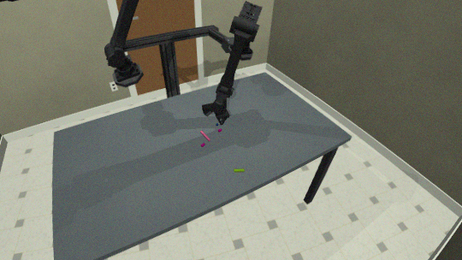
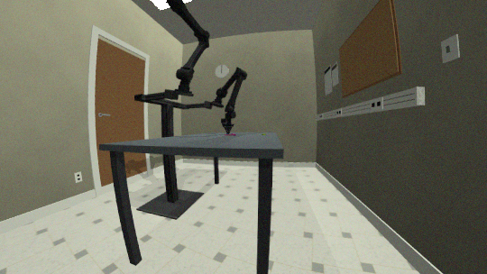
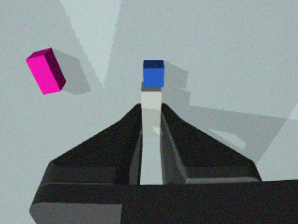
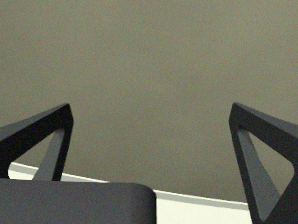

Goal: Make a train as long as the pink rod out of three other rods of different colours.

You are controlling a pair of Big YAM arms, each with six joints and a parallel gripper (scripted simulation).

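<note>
The lime rod is 35 cm ahead of my left hand, 8 cm to the right of it and 1 cm below it. Also, from my left hand: pink rod: 6 cm ahead, 13 cm to the right, 1 cm below.
</note>
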